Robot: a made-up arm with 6 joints. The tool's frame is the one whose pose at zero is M.
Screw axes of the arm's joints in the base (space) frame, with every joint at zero. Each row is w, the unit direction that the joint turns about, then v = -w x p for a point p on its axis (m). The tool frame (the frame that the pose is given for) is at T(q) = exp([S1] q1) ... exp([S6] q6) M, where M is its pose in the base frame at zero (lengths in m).
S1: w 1 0 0 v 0.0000 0.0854 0.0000
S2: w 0 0 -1 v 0.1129 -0.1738 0.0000
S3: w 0 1 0 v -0.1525 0.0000 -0.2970
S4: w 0 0 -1 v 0.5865 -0.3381 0.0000
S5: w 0 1 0 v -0.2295 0.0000 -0.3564
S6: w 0 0 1 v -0.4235 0.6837 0.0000
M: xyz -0.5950 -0.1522 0.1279 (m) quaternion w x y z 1 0 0 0
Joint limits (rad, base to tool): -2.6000..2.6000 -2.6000..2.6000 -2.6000..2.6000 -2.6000..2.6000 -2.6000..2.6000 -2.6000..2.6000
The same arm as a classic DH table. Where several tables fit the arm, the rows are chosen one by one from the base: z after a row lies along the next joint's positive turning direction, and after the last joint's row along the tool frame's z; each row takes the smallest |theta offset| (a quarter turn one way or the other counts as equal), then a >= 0, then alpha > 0; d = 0 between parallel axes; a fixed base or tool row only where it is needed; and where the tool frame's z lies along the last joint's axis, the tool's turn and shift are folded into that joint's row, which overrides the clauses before.
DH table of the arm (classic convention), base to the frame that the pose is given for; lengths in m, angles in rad. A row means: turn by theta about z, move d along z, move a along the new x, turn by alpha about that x. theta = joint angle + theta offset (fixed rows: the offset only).
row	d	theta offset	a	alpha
base (fixed)	0.0854	1.5708	0	1.5708
joint 1	-0.1738	0	-0.1129	1.5708
joint 2	-0.0671	-1.5708	0.1232	-1.5708
joint 3	-0.4736	0	0.0411	1.5708
joint 4	-0.077	0	0.0183	-1.5708
joint 5	0.163	0	0.3273	-1.5708
joint 6	0	1.2548	-0.2854	0
tool (fixed)	-0.1016	1.8868	0	0
Joint limits (rad, base to tool): -2.6..2.6 -2.6..2.6 -2.6..2.6 -2.6..2.6 -2.6..2.6 -2.6..2.6

